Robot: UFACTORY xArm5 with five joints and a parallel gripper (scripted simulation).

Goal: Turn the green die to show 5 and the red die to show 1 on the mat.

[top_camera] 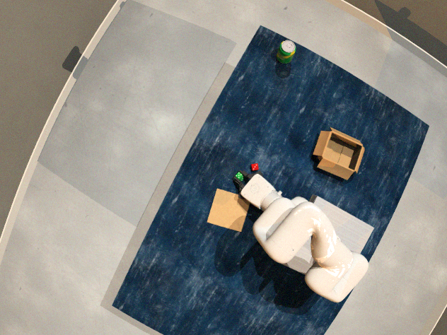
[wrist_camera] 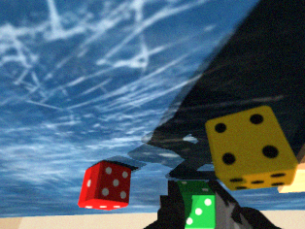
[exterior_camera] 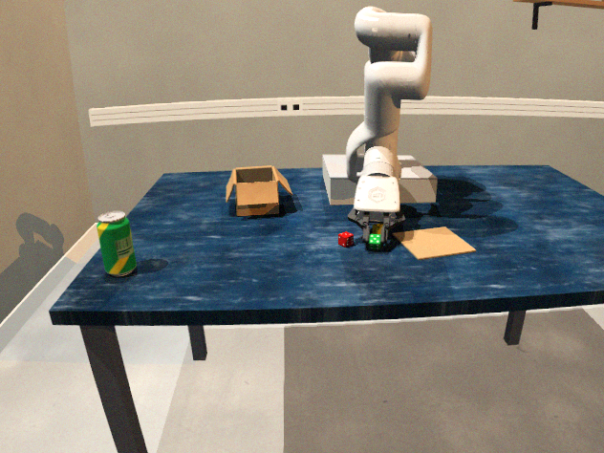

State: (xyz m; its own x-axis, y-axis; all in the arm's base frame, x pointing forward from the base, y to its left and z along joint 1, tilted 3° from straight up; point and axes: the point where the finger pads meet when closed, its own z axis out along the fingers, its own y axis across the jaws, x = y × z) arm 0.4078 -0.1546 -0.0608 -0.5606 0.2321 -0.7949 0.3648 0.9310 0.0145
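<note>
Now: hand 10 mm short of the green die and 10 mm above it. The rest, counted from my hand: red die: 40 mm behind, 60 mm to the right, 10 mm below; then mat: 140 mm to the left, 20 mm below; then yellow die: 70 mm behind, 30 mm to the left, 10 mm below.
</note>
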